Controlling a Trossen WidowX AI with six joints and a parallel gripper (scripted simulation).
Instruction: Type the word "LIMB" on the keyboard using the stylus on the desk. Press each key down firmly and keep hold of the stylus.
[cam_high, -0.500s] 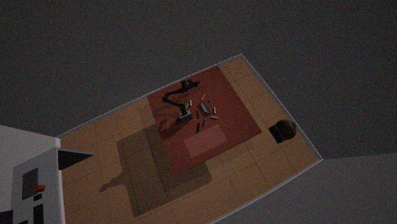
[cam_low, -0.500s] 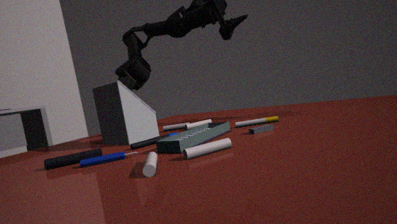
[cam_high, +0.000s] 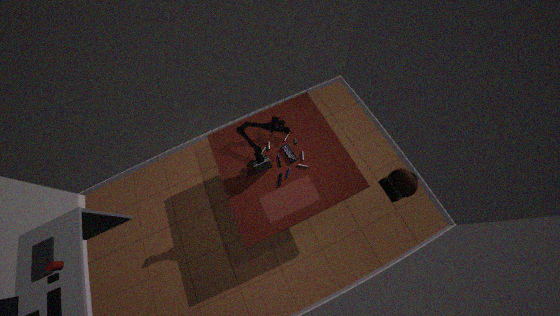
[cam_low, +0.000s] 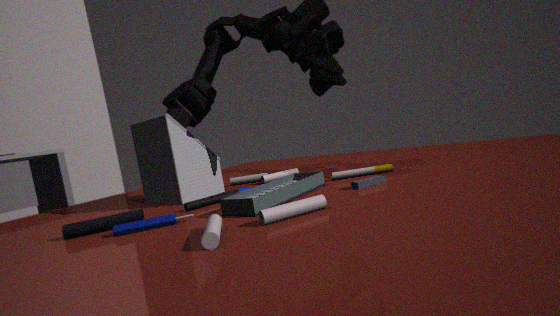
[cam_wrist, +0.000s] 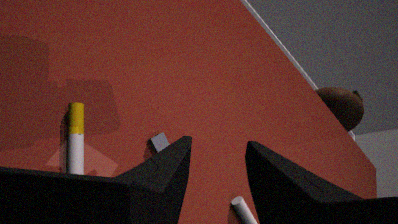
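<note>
Now: gripper tip 18 cm to the left of the L key, 18 cm above it and 8 cm past it. From my gripper tip the other things lie so: small grey block 19 cm below, 5 cm to the right, 4 cm ahead; yellow-tipped pen 19 cm below, 5 cm to the left; M key 20 cm to the right, 18 cm below, 8 cm behind.
</note>
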